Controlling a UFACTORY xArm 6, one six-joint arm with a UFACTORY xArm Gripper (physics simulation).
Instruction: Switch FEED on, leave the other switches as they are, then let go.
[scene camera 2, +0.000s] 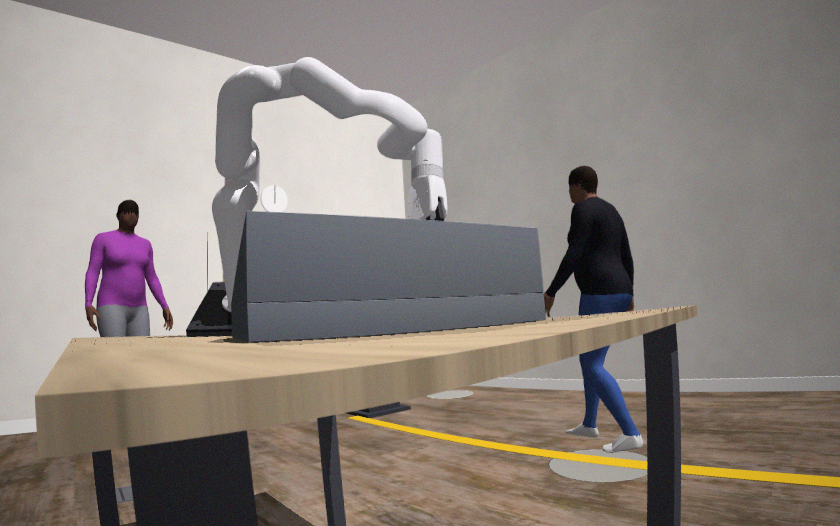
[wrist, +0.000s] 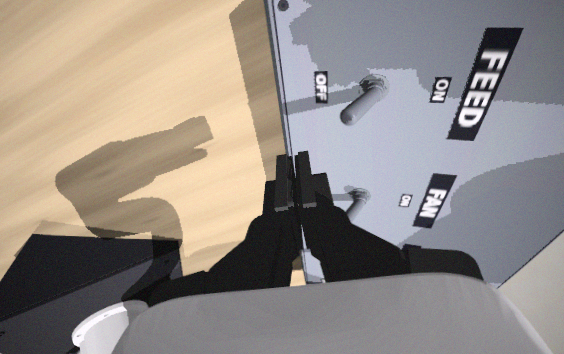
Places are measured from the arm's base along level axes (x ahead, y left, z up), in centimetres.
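Pixels of known places: gripper, fingertip midpoint: (wrist: 296, 175); arm's base, origin of the base link: (wrist: 112, 321).
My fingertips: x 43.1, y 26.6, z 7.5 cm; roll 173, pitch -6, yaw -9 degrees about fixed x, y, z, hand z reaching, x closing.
For each thing: its top centre in the pictures, then the offset to it from my fingertips. "spot": a spot on its surface instead. Level surfaces: height alone.
- FEED lever, middle of its top: (wrist: 373, 117) dx +5.6, dy -0.6, dz -3.3 cm
- OFF label, surface spot: (wrist: 321, 87) spot: dx +3.6, dy -0.1, dz -8.8 cm
- FEED nameplate, surface spot: (wrist: 485, 84) spot: dx +13.9, dy -1.9, dz -4.4 cm
- FAN lever, middle of its top: (wrist: 357, 228) dx +2.9, dy -12.3, dz -3.3 cm
- FAN nameplate, surface spot: (wrist: 435, 201) spot: dx +11.3, dy -13.7, dz -4.4 cm
- wooden table, its level: dz -16.2 cm
The switch panel (scene camera 2: 390, 266) (wrist: 340, 150) shows its grey back in the scene view and part of its labelled face in the wrist view. The FEED lever (wrist: 362, 102) sticks out between the OFF label (wrist: 321, 87) and the ON label (wrist: 440, 90), its tip leaning to the OFF side. The FEED nameplate (wrist: 485, 84) is to the right. My gripper (scene camera 2: 437, 218) (wrist: 296, 175) is shut and empty, its tips over the panel's edge on the OFF side, below and left of the FEED lever tip in the wrist view, with a visible gap between them.
The FAN lever (wrist: 358, 204) and FAN nameplate (wrist: 435, 201) are beside my right finger, which partly hides that switch. The panel stands on the wooden table (scene camera 2: 185, 365) (wrist: 125, 75). One person (scene camera 2: 127, 266) is at the left; another person (scene camera 2: 601, 247) is at the right behind the table.
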